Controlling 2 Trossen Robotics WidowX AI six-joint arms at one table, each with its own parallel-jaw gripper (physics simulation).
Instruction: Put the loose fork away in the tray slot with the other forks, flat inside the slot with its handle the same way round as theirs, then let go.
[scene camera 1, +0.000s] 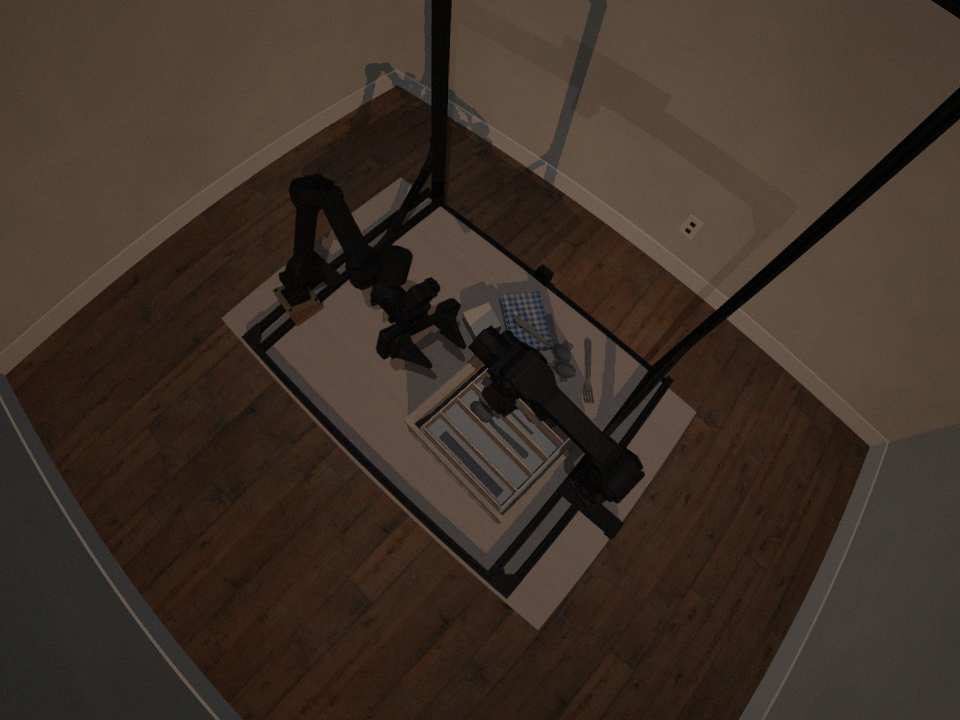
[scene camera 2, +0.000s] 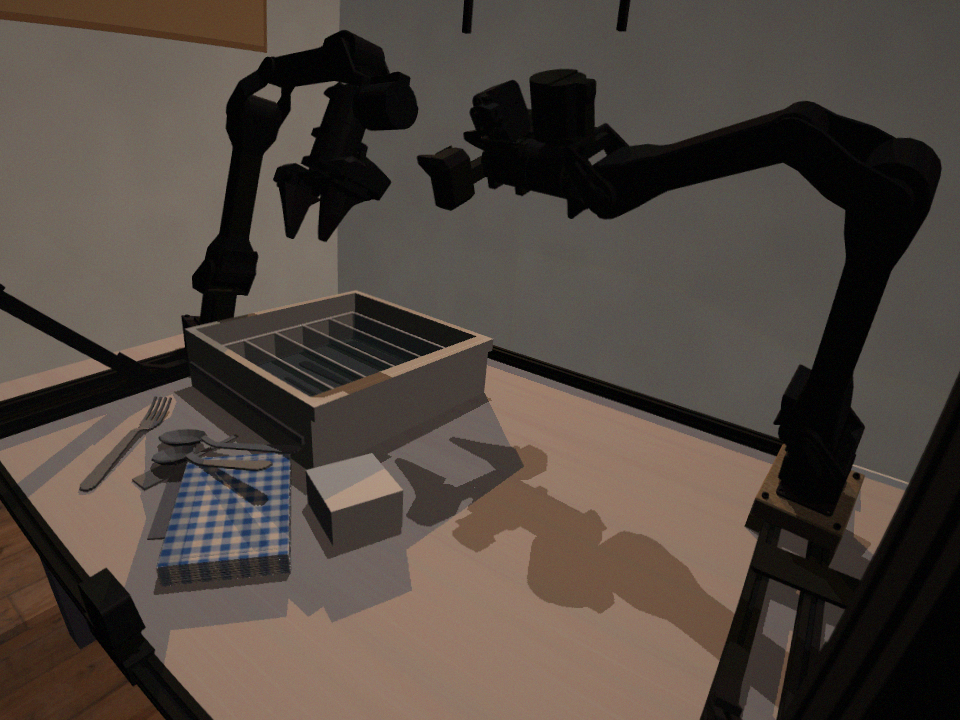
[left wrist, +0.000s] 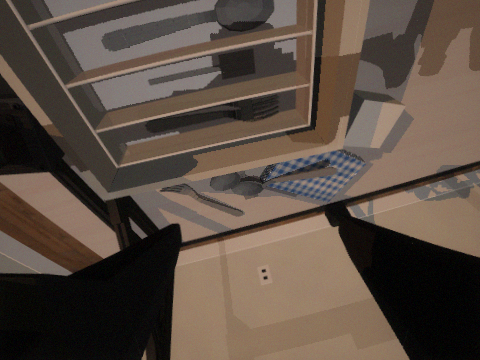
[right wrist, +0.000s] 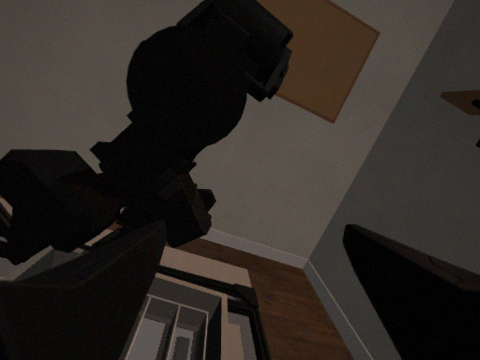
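The loose fork (scene camera 1: 587, 364) (scene camera 2: 124, 451) (left wrist: 215, 202) lies on the table beside the wooden box holding the divided tray (scene camera 1: 443, 399) (scene camera 2: 403, 410) (left wrist: 345, 35). In the left wrist view its tines point left and its handle right. The forks in the slot (left wrist: 192, 117), the one nearest it there, have handles left and tines right. My left gripper (scene camera 2: 307, 235) (left wrist: 259, 228) is open and empty, high above the tray; in scene camera 1 its arm hides the fingertips. My right gripper (scene camera 1: 450, 363) (right wrist: 255, 231) is open and empty, raised in the air away from the fork.
Two spoons (scene camera 2: 182, 437) (left wrist: 247, 187) lie close to the fork, handles over a blue checked napkin (scene camera 1: 523, 306) (scene camera 2: 224, 527) (left wrist: 320, 187). A white block (scene camera 1: 480, 316) (scene camera 2: 368, 511) (left wrist: 372, 125) stands beside the napkin. The tray's raised walls stand between the fork and its slots.
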